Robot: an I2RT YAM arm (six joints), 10 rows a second.
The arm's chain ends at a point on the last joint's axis. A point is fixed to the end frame.
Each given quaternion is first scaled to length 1.
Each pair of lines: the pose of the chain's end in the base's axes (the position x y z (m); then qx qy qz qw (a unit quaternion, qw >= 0)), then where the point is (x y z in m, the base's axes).
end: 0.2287, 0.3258, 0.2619, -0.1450, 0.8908, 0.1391, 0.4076
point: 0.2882 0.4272 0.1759
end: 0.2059, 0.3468, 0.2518, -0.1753, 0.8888, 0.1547, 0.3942
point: 0.2564 0.4521 0.1648
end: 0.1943, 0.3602, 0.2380, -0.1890, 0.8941, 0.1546, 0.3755
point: 0.2389 0.4652 0.1474
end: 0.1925, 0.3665, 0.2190, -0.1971, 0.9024, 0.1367, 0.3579
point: 0.2341 0.4672 0.1223
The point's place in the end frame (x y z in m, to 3 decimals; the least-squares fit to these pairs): 0.014 0.060 0.132
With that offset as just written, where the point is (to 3 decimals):
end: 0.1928, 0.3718, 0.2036, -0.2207, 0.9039, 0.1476, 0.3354
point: 0.225 0.474 0.105
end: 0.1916, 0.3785, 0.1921, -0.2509, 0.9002, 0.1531, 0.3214
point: 0.215 0.481 0.091
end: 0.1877, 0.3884, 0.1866, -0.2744, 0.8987, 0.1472, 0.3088
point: 0.206 0.488 0.082
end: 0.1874, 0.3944, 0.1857, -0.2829, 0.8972, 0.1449, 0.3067
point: 0.204 0.494 0.080
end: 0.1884, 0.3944, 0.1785, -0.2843, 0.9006, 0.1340, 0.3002
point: 0.205 0.491 0.071
